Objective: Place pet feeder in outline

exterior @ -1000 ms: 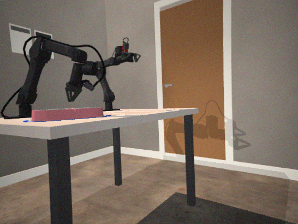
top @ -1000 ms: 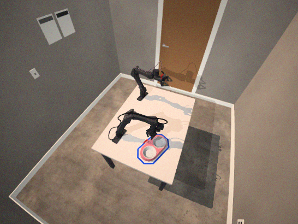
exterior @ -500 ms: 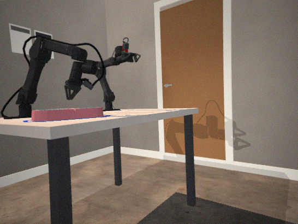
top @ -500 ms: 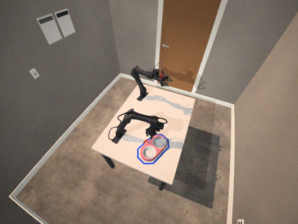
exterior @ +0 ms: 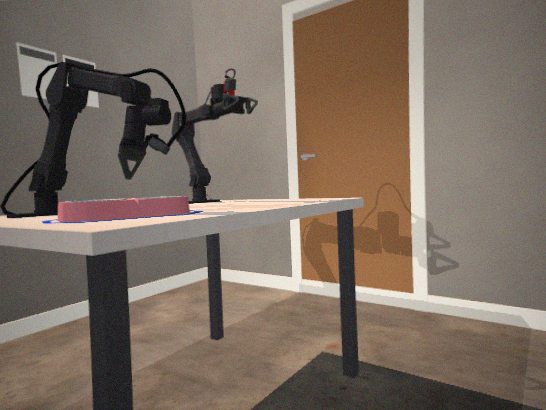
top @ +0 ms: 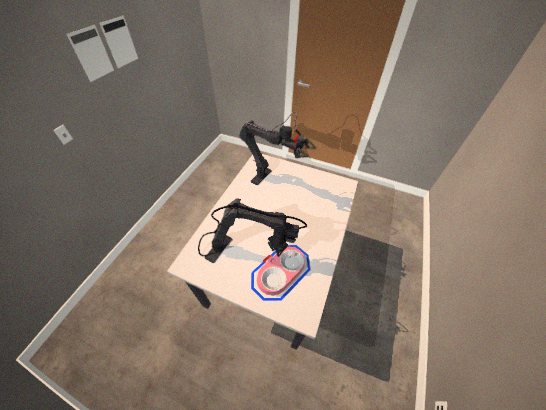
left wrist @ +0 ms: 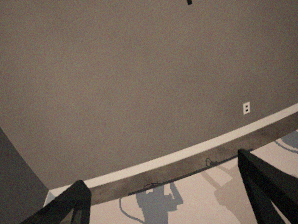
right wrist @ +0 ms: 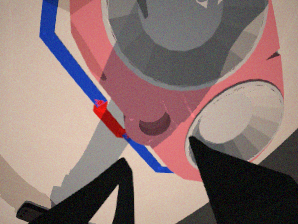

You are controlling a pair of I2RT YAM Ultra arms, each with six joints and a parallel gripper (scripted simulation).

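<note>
Right now my right hand is 90 mm above the pet feeder, 40 mm to the left of it and 40 mm short of it. The rest, counted from my right hand: blue taped outline 110 mm below, 50 mm ahead, 40 mm to the right.
</note>
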